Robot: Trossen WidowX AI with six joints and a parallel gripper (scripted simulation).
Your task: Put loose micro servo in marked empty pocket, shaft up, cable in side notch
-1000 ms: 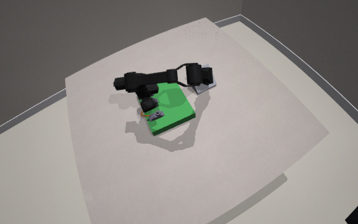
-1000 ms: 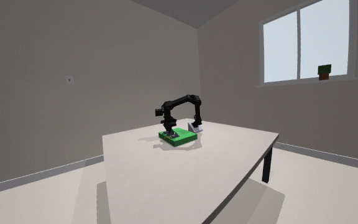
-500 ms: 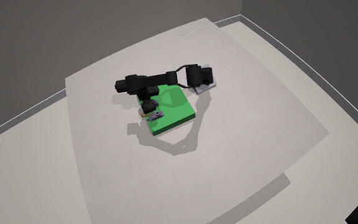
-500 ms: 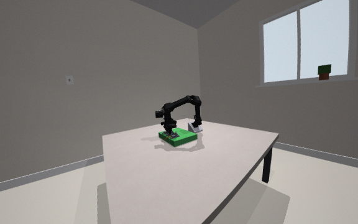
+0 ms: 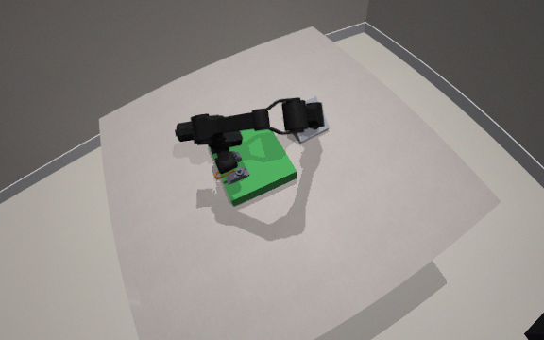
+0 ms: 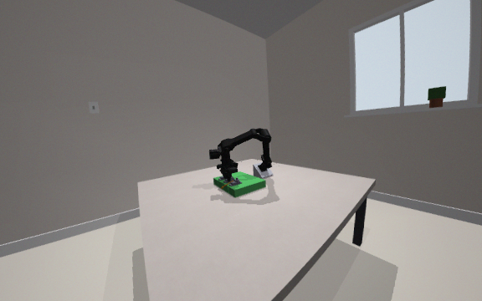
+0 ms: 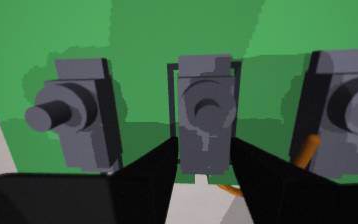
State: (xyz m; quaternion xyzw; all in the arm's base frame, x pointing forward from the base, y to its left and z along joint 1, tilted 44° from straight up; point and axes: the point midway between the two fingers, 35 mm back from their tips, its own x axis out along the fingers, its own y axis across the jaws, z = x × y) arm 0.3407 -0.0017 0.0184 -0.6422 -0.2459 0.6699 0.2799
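My gripper tip is now 120 mm past the green deck, 10 mm to the right of it and 30 mm above it.
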